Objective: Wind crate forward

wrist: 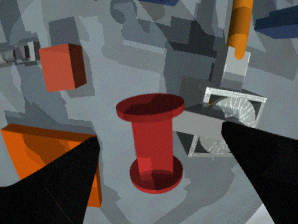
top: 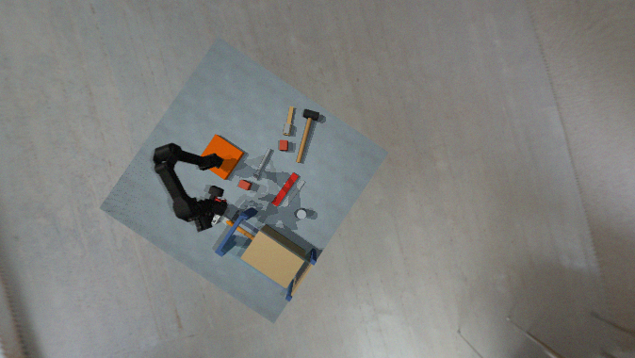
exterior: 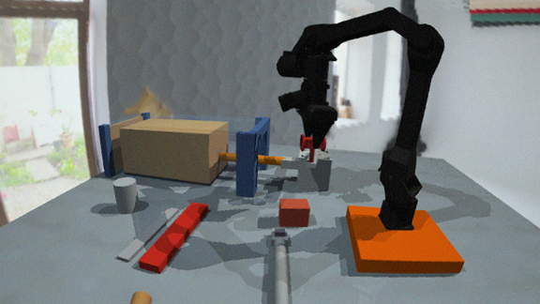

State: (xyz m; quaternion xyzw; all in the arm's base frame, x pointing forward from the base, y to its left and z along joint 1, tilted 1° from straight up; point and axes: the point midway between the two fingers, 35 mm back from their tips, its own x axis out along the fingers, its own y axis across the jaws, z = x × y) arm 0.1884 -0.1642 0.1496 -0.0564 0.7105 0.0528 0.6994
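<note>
Right now the red knob is 1 cm to the left of my gripper tip and 1 cm below it. From my gripper tip the other things lie so: grey crank handle: 1 cm behind, 3 cm to the right, 4 cm below; then grey winch: 4 cm behind, 10 cm to the right, 11 cm below; then frame: 14 cm ahead, 11 cm to the right, 4 cm below.
</note>
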